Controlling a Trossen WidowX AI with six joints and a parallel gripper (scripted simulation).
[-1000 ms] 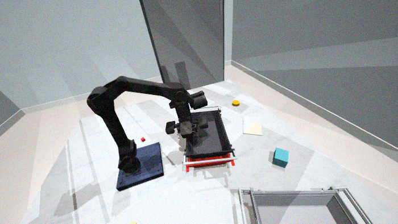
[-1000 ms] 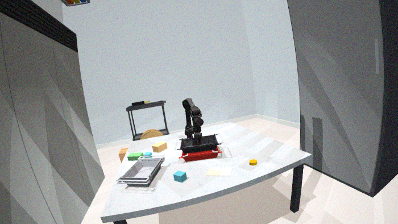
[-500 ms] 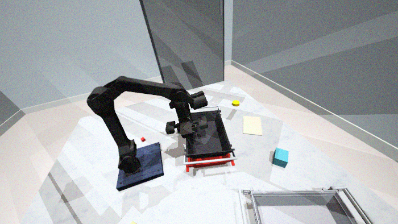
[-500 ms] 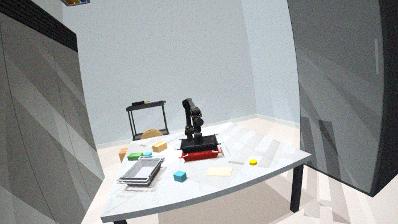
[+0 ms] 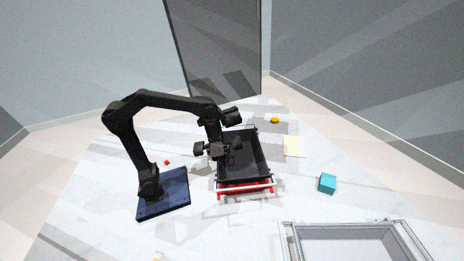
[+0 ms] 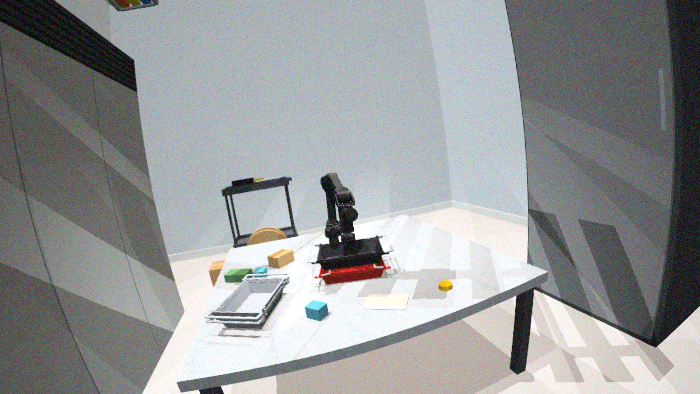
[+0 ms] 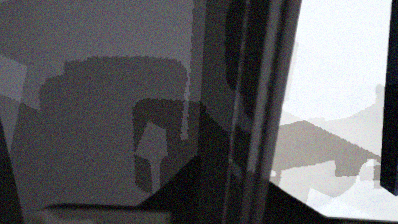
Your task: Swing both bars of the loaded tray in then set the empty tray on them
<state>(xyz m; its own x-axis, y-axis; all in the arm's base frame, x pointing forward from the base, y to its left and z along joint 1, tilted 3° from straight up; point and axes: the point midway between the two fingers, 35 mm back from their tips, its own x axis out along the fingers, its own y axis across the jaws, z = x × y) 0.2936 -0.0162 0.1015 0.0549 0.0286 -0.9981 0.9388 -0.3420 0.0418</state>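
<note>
The black tray lies 7 cm ahead of my gripper tip, 3 cm to the right of it and 3 cm above it. Round my gripper tip: yellow disc: 42 cm ahead, 20 cm to the left, 8 cm below; cream sheet: 37 cm ahead, 2 cm to the right, 8 cm below.
</note>
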